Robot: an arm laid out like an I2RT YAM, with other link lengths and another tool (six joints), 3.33 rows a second.
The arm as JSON. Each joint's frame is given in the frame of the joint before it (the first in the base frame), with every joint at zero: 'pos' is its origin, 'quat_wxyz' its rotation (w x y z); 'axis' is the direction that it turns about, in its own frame. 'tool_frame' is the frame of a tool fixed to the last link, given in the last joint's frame.
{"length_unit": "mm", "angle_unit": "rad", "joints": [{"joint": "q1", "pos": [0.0, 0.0, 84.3], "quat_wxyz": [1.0, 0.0, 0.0, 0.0], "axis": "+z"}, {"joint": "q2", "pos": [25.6, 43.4, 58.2], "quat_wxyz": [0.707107, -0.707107, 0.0, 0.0], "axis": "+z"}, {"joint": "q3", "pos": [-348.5, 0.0, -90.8], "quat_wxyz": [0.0, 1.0, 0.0, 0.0], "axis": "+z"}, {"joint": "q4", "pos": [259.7, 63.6, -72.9], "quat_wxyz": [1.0, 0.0, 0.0, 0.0], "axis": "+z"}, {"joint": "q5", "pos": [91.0, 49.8, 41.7], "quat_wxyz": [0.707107, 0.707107, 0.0, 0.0], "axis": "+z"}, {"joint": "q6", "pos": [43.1, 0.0, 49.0], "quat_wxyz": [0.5, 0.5, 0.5, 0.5], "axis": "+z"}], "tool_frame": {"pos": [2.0, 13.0, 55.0], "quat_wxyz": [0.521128, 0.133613, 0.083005, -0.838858]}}
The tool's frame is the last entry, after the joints.
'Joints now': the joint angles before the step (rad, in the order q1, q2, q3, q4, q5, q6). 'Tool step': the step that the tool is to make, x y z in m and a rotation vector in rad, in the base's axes. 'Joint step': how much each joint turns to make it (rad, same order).
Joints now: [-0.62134 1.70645 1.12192 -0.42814 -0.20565 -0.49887]
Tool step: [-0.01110 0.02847 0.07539 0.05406 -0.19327 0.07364]
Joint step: [0.00008 -0.16699 0.04827 -0.07967 -0.16980 0.03339]
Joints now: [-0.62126 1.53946 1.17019 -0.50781 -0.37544 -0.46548]
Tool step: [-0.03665 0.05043 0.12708 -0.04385 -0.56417 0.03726]
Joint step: [-0.00001 -0.34132 -0.11213 0.37284 -0.18993 0.24990]
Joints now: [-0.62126 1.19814 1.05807 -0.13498 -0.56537 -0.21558]
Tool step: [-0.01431 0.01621 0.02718 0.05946 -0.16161 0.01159]
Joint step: [0.00000 -0.07944 -0.05541 0.16428 -0.03710 0.16540]
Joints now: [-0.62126 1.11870 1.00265 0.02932 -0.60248 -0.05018]
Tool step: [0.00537 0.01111 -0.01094 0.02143 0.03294 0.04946]
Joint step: [0.03591 0.00287 -0.01391 -0.02423 -0.01337 -0.00303]
